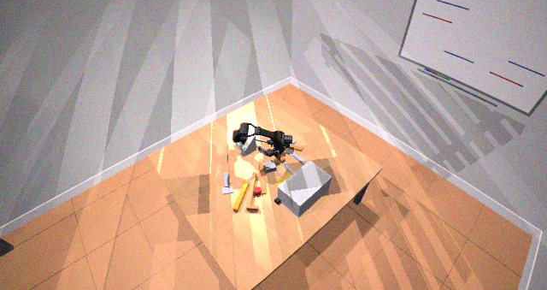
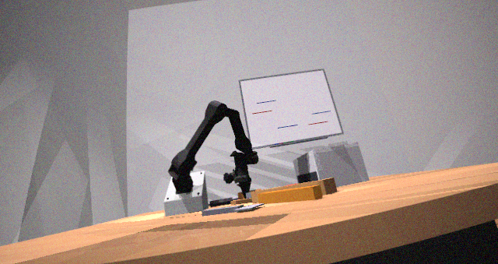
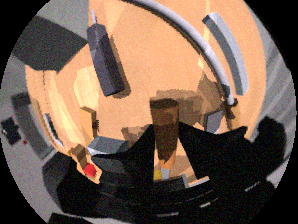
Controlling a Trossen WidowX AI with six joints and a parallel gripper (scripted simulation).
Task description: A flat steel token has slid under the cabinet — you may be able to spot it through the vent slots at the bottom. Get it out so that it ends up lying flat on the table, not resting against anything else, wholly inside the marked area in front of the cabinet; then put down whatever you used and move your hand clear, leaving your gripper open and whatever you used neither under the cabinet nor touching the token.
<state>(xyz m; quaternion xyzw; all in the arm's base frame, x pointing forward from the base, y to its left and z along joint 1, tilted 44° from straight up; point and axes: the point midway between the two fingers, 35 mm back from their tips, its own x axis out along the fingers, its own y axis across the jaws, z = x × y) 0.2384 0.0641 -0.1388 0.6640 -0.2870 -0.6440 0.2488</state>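
My gripper tip is 11 cm to the left of the grey block, 5 cm short of it and 1 cm below it. Also, from my gripper tip: thin wooden stick: 20 cm to the right, 7 cm ahead; red block: 31 cm to the right, 17 cm ahead, 1 cm above; grey bar: 16 cm to the left, 10 cm behind.
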